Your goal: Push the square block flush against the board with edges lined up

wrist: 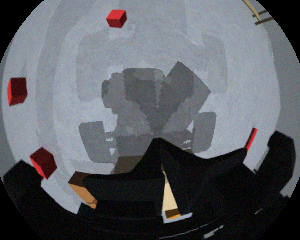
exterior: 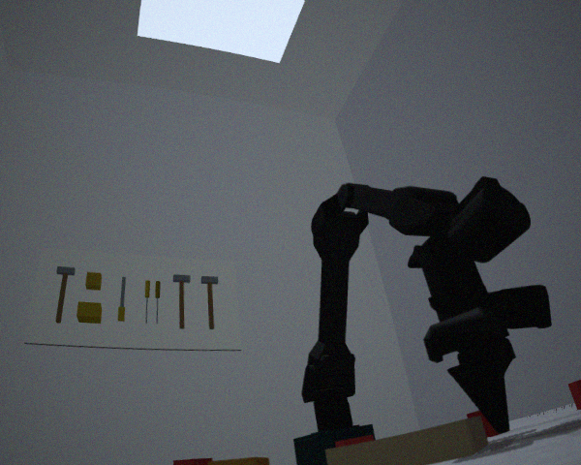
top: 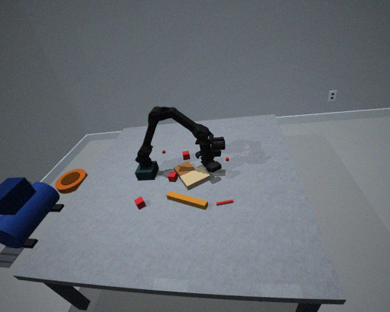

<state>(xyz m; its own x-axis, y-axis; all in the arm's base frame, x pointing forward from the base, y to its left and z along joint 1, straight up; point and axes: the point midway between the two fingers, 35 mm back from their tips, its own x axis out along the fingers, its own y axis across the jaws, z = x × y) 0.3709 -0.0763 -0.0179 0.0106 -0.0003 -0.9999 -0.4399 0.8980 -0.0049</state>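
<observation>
Right now the tan board is 90 mm behind my gripper tip, 40 mm to the right of it and 10 mm above it. The rest, counted from my gripper tip: brown square block 150 mm behind, 40 mm to the left, 10 mm above; long orange bar 130 mm behind, 200 mm to the right, 10 mm above; red stick 50 mm ahead, 240 mm to the right.
</observation>
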